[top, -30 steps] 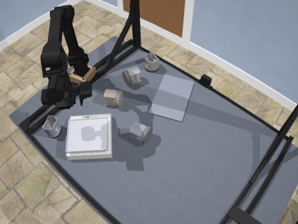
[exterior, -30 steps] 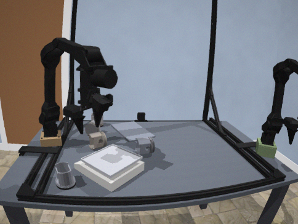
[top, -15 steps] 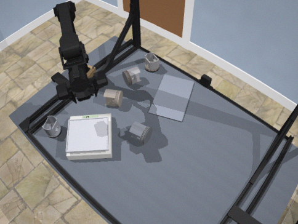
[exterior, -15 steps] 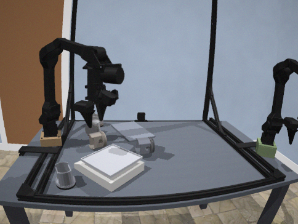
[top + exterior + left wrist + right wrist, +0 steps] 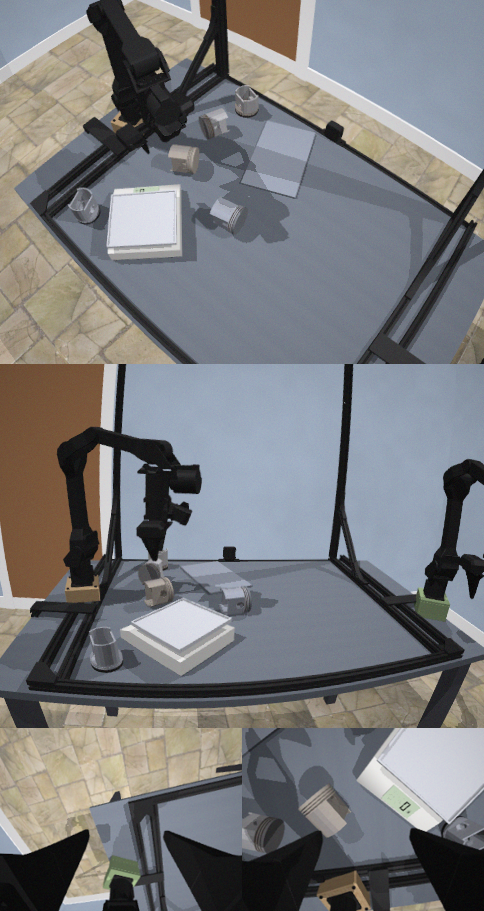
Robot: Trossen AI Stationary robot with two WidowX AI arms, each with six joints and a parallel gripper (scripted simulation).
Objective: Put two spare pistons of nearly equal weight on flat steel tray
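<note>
Right now the tan piston is 70 mm behind my right hand, 10 mm to the right of it and 170 mm below it. Round my right hand: flat steel tray (280 mm behind, 130 mm to the left, 200 mm below).
</note>
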